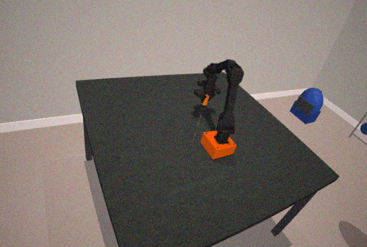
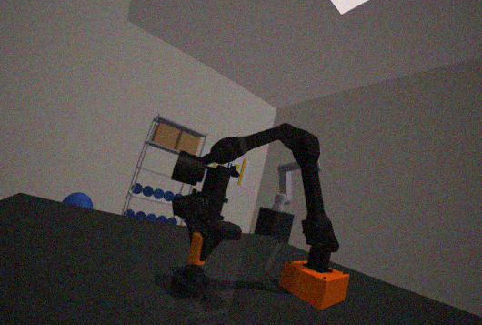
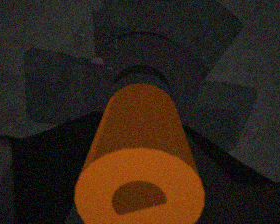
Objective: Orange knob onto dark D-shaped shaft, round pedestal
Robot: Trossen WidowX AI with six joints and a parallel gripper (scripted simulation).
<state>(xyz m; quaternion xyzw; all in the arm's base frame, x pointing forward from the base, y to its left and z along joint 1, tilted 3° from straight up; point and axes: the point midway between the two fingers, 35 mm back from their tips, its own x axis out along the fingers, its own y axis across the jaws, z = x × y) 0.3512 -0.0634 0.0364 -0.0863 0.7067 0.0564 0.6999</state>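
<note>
My gripper tip is 2 cm below the orange knob. Round my gripper tip: round pedestal (4 cm below).
</note>
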